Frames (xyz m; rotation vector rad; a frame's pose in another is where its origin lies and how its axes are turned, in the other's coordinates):
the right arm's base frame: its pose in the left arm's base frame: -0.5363 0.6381 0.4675 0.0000 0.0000 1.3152
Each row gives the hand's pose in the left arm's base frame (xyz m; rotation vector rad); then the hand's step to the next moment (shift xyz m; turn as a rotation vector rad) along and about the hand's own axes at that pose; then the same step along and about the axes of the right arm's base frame.
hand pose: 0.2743 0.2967 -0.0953 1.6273 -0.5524 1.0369
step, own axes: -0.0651 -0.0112 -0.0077 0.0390 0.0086 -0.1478
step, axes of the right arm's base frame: -0.0060 0.0266 -0.0607 0.1275 0.0726 0.0439
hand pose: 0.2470 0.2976 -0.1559 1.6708 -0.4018 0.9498
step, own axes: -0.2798 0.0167 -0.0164 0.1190 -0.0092 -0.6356
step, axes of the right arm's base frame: -0.0946 0.1725 -0.2003 0.5534 0.3117 0.1218
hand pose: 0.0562 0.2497 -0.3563 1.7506 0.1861 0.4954
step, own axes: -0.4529 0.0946 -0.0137 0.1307 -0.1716 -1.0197
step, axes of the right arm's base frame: -0.2860 0.3638 -0.0098 0.8941 0.5347 0.0312
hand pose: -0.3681 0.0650 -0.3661 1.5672 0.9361 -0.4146
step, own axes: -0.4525 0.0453 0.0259 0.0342 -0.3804 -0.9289
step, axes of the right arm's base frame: -0.2273 0.1852 0.3486 0.7255 0.6922 -0.0576
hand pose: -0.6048 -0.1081 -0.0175 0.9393 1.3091 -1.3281
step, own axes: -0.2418 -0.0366 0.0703 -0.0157 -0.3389 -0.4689
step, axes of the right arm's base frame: -0.0349 -0.0288 0.2504 0.3226 0.4793 0.0331
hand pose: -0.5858 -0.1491 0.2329 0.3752 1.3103 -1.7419
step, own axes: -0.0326 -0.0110 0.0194 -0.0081 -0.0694 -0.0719
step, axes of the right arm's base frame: 0.0023 -0.0142 0.0368 0.0500 0.0847 0.0196
